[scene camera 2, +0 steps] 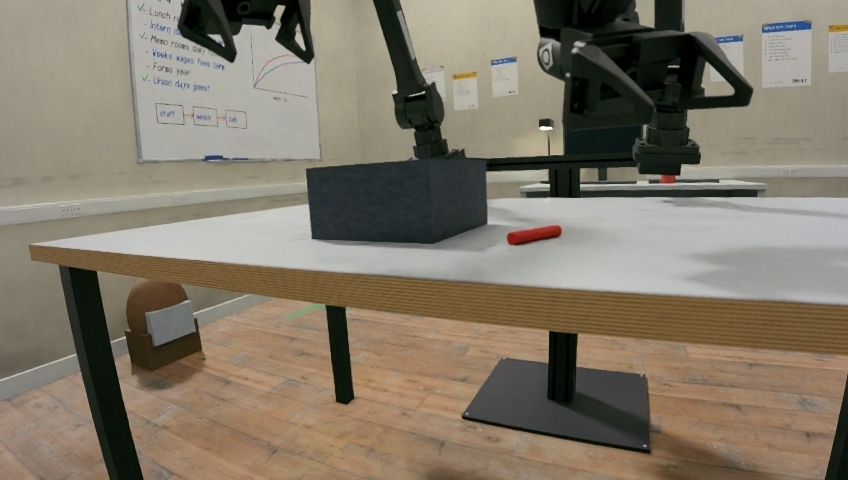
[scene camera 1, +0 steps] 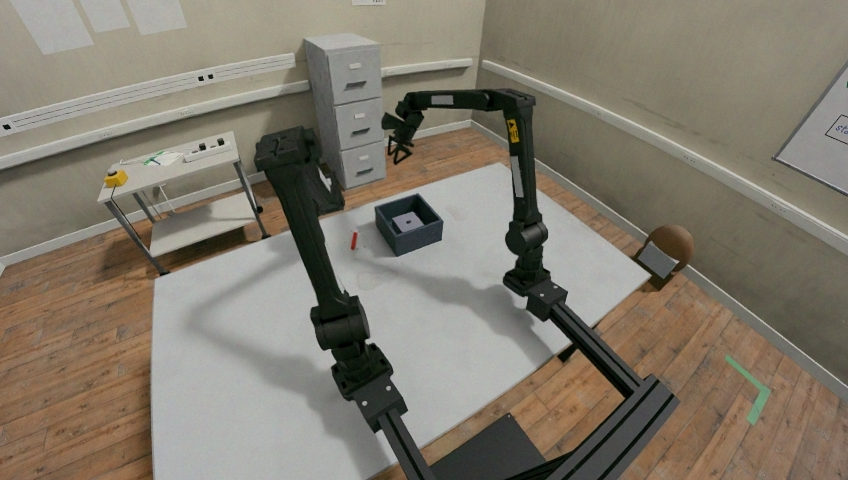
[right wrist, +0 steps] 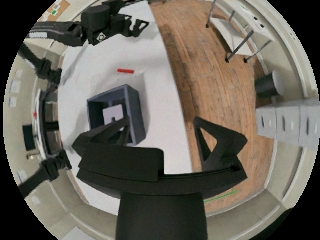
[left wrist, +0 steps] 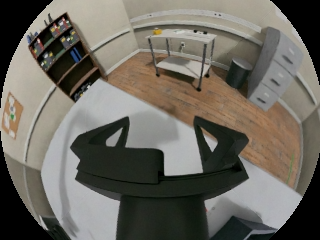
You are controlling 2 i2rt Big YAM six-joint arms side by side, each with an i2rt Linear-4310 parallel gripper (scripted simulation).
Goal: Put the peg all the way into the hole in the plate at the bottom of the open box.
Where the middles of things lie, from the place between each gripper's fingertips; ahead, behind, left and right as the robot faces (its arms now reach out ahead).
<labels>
I see the dark blue-grey box (scene camera 2: 425,201) 350 mm to the right of my left hand (scene camera 2: 704,105), 180 mm behind it and 100 mm below it.
The dark blue-grey box lies 200 mm behind my right hand (scene camera 2: 275,59), 190 mm below it and 40 mm to the left of it.
</labels>
